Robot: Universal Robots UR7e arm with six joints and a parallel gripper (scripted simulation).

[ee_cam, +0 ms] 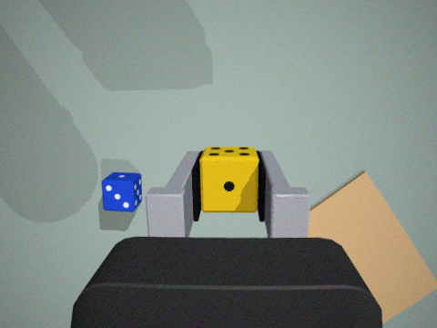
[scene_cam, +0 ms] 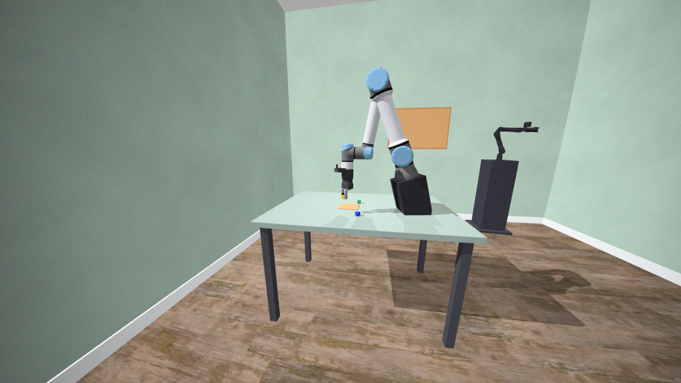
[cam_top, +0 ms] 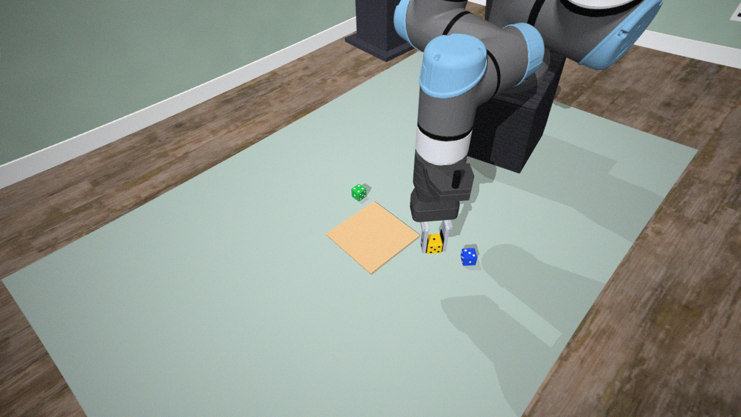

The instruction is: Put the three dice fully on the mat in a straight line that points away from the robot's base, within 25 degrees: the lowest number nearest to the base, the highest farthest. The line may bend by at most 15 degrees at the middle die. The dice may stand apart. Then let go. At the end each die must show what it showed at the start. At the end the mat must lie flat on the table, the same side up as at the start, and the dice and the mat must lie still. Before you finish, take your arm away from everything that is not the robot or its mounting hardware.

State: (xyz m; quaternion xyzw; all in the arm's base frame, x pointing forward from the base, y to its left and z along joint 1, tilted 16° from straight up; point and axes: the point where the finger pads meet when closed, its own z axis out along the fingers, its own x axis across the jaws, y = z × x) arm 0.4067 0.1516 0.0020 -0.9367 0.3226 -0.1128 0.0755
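Right now my hand is 16 cm to the left of the orange mat and 12 cm above it. Also, from my hand: yellow die (1 cm below); then blue die (11 cm below, 9 cm behind, 2 cm to the left); then green die (26 cm to the right, 11 cm below, 6 cm behind).
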